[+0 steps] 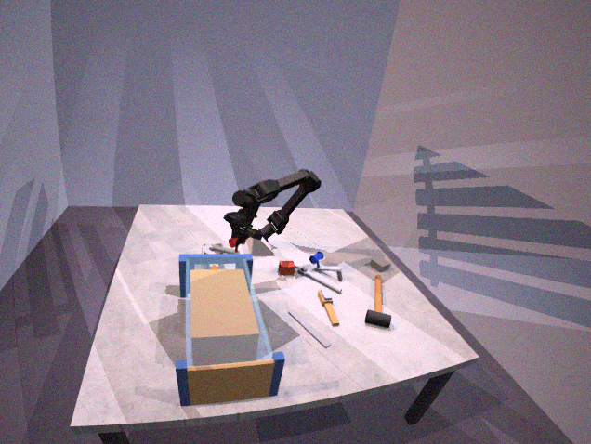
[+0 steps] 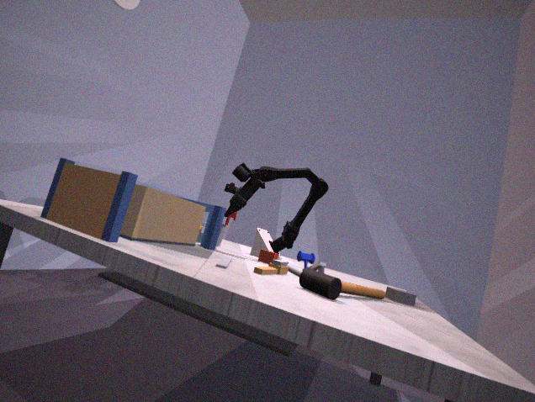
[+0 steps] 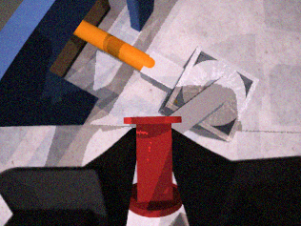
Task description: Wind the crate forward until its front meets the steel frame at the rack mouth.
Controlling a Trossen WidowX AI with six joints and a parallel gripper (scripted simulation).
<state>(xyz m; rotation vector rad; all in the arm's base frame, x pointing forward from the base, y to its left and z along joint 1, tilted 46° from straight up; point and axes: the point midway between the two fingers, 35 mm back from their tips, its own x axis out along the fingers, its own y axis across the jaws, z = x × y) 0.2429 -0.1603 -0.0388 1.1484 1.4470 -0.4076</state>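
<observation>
Now: gripper tip 6 cm past the pale winch body, 9 cm to the left of it and 10 cm above it. Round my gripper tip: red winch handle grip 1 cm behind, 1 cm to the left; winch handle 2 cm behind, 2 cm to the right, 3 cm below; clear-panelled cubby 36 cm ahead, 5 cm to the right, 2 cm below.
</observation>
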